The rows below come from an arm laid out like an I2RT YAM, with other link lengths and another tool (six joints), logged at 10 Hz.
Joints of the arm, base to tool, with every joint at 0 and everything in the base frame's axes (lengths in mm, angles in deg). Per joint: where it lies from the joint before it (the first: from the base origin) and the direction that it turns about. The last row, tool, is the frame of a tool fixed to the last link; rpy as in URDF.
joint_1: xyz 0 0 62.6 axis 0 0 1
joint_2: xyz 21.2 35.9 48.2 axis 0 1 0
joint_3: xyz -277.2 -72.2 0 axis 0 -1 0
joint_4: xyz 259.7 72.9 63.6 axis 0 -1 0
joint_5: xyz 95.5 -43.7 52.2 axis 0 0 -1
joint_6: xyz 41.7 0 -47.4 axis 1 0 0
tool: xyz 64 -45 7 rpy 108.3 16.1 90
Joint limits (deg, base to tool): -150..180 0..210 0..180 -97..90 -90..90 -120..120
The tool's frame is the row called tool.
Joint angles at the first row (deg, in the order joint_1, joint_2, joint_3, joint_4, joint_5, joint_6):
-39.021 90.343 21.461 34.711 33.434 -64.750
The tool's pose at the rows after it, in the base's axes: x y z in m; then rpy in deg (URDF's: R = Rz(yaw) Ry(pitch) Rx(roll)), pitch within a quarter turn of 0, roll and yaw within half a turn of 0:
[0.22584, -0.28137, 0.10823, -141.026, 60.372, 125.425]
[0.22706, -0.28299, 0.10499, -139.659, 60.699, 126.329]
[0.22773, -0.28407, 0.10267, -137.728, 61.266, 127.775]
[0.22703, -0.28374, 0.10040, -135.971, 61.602, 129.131]
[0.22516, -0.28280, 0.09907, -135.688, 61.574, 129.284]
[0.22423, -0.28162, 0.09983, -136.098, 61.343, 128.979]
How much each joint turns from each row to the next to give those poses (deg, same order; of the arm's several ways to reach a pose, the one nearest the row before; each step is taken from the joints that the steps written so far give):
0.086 1.486 0.588 1.156 0.569 0.101
0.014 1.847 0.055 2.236 0.657 -0.538
0.018 1.751 -0.176 2.764 0.789 -0.898
0.041 1.209 -0.475 2.285 0.671 -0.779
-0.061 0.121 -0.488 0.618 0.096 -0.110
0.050 -0.803 -0.169 -0.966 -0.132 0.248

